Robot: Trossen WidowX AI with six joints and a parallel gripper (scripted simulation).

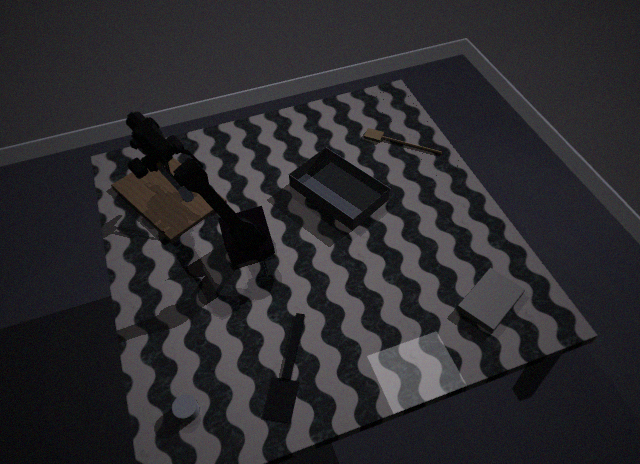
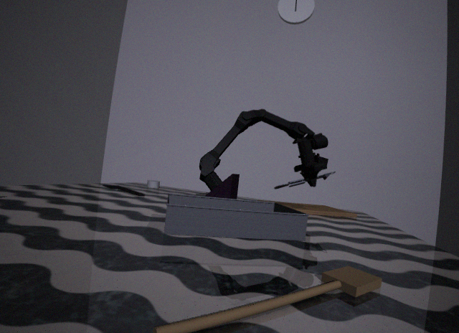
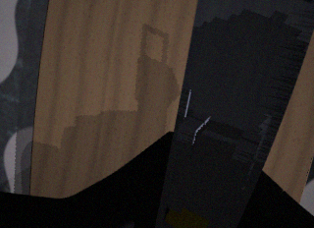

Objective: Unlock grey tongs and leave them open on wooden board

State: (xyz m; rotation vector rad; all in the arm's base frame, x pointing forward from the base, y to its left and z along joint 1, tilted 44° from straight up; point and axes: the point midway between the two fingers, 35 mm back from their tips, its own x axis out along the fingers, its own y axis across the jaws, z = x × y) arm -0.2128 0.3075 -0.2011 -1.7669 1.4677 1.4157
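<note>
The yellow lock piece is 3 cm above my gripper tip, 2 cm to the right of it and 1 cm ahead of it. From my gripper tip the other things lie so: grey roasting tin: 57 cm ahead, 23 cm to the right, 8 cm below; then wooden board: 10 cm below, 3 cm to the right, 1 cm ahead; then dark spatula: 81 cm to the right, 20 cm ahead, 10 cm below.
</note>
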